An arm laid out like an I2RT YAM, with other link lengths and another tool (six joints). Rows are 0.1 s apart.
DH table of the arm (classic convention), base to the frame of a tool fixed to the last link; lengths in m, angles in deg. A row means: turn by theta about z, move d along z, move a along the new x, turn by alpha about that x. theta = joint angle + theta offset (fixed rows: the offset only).
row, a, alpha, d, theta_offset
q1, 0.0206, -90, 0.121, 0
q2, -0.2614, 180, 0, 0
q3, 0.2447, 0, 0, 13.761
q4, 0.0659, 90, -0.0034, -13.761
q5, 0, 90, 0.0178, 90
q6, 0.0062, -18, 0.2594, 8.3
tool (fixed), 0, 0, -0.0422, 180
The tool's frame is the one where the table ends.
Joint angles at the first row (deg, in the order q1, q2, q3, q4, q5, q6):
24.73 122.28 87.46 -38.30 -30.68 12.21
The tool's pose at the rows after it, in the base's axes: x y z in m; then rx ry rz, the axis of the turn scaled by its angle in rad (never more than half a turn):
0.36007, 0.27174, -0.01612, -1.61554, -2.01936, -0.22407
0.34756, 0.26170, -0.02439, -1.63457, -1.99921, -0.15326
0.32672, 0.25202, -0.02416, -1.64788, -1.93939, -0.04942
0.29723, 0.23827, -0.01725, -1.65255, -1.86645, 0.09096
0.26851, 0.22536, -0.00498, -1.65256, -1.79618, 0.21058
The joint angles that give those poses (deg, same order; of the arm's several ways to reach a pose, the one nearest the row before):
24.86 122.28 84.68 -38.35 -27.42 12.21
24.80 122.28 83.64 -40.40 -26.46 12.21
24.80 122.08 84.10 -46.09 -26.48 12.95
24.80 121.43 84.92 -54.54 -26.46 13.26
24.80 120.03 85.03 -62.17 -26.57 13.63

